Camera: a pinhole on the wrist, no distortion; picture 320 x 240 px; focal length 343.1 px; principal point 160.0 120.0 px. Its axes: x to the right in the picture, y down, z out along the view. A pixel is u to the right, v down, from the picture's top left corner.
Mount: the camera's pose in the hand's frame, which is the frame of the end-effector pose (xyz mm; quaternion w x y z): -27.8 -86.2 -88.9 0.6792 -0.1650 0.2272 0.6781
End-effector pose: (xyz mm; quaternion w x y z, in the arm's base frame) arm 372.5 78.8 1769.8 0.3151 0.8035 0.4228 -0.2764
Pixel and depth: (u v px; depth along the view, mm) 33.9 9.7 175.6
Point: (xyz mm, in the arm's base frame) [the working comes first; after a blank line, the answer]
In the camera's frame: -64.5 -56.5 175.6

337.0 57.5 1667.2
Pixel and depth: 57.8 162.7 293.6
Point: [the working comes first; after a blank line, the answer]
In the camera's frame: -87.5 36.5 293.6

314.7 -92.7 1660.5
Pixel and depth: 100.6 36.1 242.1
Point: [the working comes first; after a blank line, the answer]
In the camera's frame: -41.9 -59.2 242.1

379.6 4.9 1648.1
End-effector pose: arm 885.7 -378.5 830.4 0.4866 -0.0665 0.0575 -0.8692
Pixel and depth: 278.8 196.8 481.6
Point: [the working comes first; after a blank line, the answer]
In the camera's frame: 166.8 107.8 481.6

1240.4 -466.3 1006.2
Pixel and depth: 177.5 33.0 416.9
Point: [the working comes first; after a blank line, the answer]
In the camera's frame: 21.3 -105.7 416.9

995.6 -561.4 1050.6
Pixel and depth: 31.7 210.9 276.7
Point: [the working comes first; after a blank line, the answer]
In the camera's frame: -103.5 73.3 276.7

939.1 -309.0 1032.2
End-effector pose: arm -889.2 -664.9 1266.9 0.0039 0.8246 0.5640 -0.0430
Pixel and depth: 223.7 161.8 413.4
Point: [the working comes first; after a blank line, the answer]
In the camera's frame: 76.8 50.4 413.4

-733.9 -791.4 1040.0
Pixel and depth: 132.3 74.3 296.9
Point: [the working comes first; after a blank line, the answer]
In the camera's frame: -24.0 -39.5 296.9

-840.1 -657.9 1092.0
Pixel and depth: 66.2 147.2 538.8
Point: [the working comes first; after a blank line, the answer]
In the camera's frame: -147.3 42.7 538.8

-854.9 -737.2 820.0
